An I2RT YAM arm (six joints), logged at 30 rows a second.
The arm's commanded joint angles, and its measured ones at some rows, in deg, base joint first. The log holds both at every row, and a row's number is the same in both.
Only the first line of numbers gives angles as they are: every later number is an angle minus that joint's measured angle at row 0.
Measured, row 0:
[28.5, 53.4, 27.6, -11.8, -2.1, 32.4]
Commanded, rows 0 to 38:
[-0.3, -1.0, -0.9, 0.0, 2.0, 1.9]
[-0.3, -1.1, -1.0, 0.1, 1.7, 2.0]
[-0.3, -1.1, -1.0, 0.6, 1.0, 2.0]
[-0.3, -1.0, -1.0, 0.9, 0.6, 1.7]
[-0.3, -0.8, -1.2, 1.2, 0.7, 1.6]
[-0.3, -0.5, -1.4, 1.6, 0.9, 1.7]
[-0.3, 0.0, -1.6, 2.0, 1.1, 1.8]
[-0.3, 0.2, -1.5, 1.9, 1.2, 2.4]
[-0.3, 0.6, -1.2, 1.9, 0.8, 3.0]
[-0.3, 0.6, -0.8, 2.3, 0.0, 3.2]
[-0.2, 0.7, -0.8, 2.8, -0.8, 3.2]
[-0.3, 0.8, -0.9, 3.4, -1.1, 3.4]
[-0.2, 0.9, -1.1, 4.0, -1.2, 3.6]
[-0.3, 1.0, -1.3, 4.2, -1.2, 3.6]
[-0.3, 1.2, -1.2, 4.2, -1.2, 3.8]
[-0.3, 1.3, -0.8, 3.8, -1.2, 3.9]
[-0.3, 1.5, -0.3, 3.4, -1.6, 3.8]
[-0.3, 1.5, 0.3, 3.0, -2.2, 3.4]
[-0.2, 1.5, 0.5, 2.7, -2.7, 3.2]
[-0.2, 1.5, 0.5, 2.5, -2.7, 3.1]
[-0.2, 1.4, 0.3, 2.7, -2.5, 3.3]
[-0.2, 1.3, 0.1, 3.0, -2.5, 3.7]
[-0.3, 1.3, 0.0, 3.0, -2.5, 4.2]
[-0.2, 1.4, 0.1, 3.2, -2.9, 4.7]
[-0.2, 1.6, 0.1, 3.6, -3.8, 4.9]
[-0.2, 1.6, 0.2, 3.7, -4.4, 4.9]
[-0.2, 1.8, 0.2, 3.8, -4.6, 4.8]
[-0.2, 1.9, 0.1, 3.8, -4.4, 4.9]
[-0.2, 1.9, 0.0, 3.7, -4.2, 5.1]
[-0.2, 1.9, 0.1, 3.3, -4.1, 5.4]
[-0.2, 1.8, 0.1, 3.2, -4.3, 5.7]
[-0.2, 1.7, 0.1, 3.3, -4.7, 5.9]
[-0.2, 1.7, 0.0, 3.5, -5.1, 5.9]
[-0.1, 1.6, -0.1, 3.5, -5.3, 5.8]
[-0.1, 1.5, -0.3, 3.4, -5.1, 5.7]
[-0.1, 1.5, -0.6, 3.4, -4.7, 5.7]
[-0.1, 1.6, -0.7, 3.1, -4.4, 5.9]
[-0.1, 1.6, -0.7, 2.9, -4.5, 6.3]
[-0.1, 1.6, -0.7, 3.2, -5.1, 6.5]
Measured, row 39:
[0.0, 1.8, -0.9, 2.6, -4.5, 5.2]
